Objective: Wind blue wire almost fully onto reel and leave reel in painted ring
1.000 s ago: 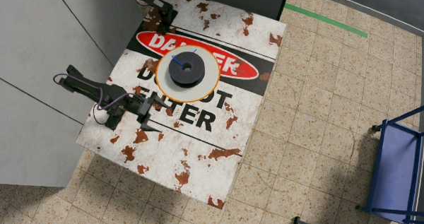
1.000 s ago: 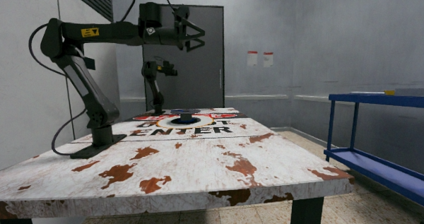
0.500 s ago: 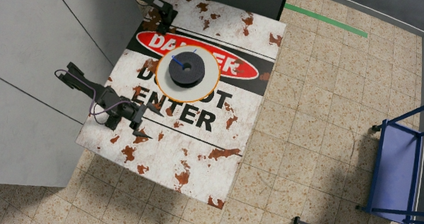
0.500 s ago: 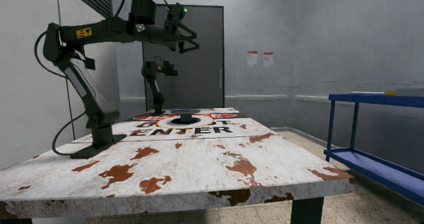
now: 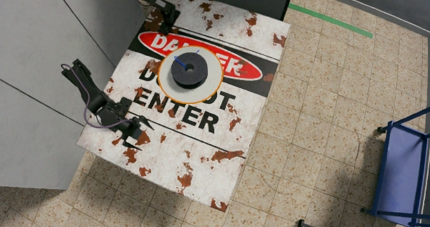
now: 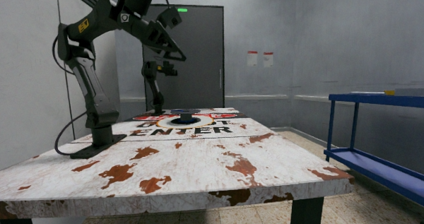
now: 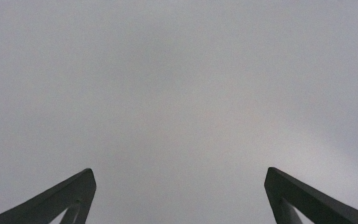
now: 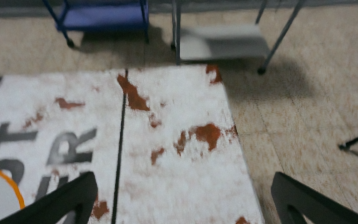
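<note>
My left gripper is now 210 mm short of the dark grey reel, 670 mm to the left of it and 370 mm above it. Round my left hand: white painted ring 210 mm ahead, 670 mm to the right, 400 mm below; orange-edged painted ring 210 mm ahead, 670 mm to the right, 400 mm below.
</note>
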